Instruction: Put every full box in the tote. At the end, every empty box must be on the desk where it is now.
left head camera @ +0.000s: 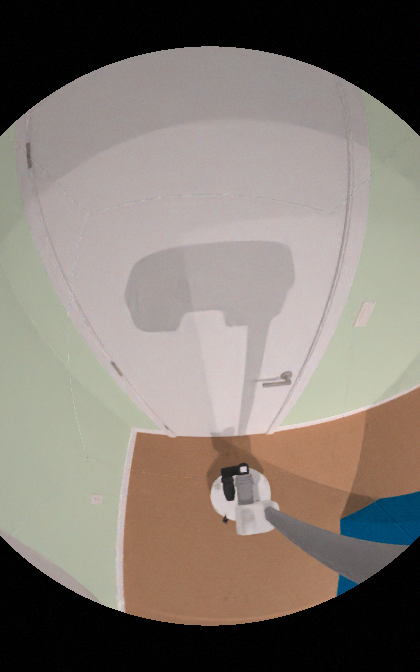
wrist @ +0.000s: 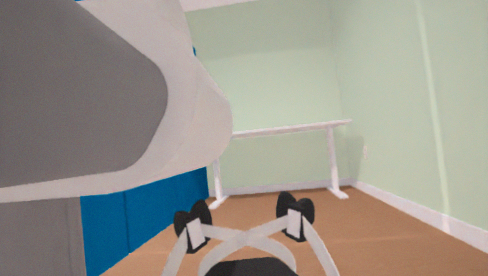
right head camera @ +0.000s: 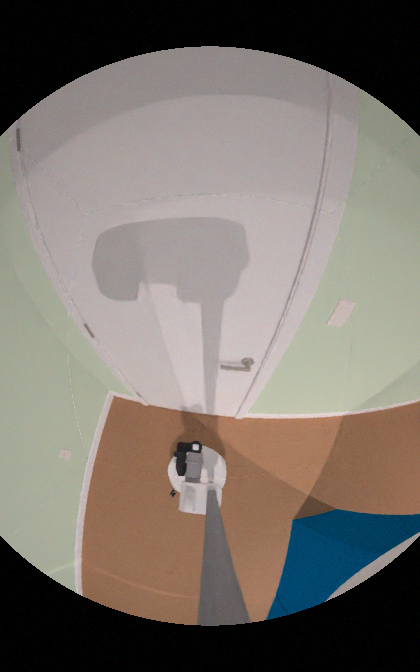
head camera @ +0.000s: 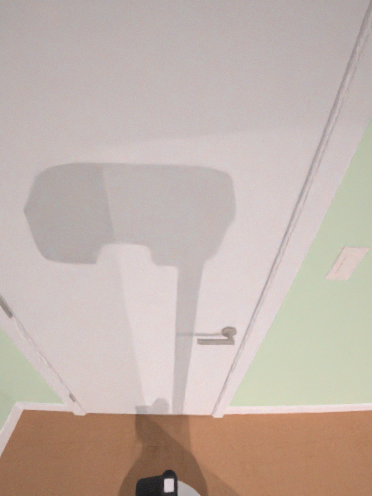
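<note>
My gripper (wrist: 244, 212) is open in the wrist view, with its two black-padded fingers apart and no object between them. A white table (wrist: 292, 130) with white legs stands far off beyond the fingers, against the green wall; I cannot tell whether it is the desk, and no box shows on it. No full box, empty box or tote shows in any of the views.
A white door (head camera: 100, 350) (left head camera: 165, 360) (right head camera: 130, 340) with a lever handle stands close ahead. Blue panels (left head camera: 385, 517) (right head camera: 320, 550) (wrist: 150, 210) stand to the right in the head side views. A green wall (left head camera: 40, 450) (right head camera: 35, 425) is on the left.
</note>
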